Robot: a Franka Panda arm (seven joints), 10 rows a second.
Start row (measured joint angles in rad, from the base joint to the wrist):
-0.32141, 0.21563, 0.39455, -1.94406, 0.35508, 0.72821, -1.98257
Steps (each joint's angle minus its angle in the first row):
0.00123, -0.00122, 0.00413, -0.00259, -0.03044, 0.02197, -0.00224
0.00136, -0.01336, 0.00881, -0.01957, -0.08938, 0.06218, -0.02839
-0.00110, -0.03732, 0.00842, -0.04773, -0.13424, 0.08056, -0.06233
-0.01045, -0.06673, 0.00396, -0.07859, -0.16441, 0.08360, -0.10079
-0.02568, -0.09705, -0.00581, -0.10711, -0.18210, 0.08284, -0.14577
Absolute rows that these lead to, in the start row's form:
-0.32018, 0.21441, 0.39868, -1.94665, 0.32464, 0.75018, -1.98481
-0.32005, 0.20227, 0.40336, -1.96363, 0.26570, 0.79039, -2.01096
-0.32251, 0.17831, 0.40297, -1.99179, 0.22084, 0.80877, -2.04490
-0.33186, 0.14890, 0.39851, -2.02265, 0.19067, 0.81181, -2.08336
-0.34709, 0.11858, 0.38874, -2.05117, 0.17298, 0.81105, -2.12834

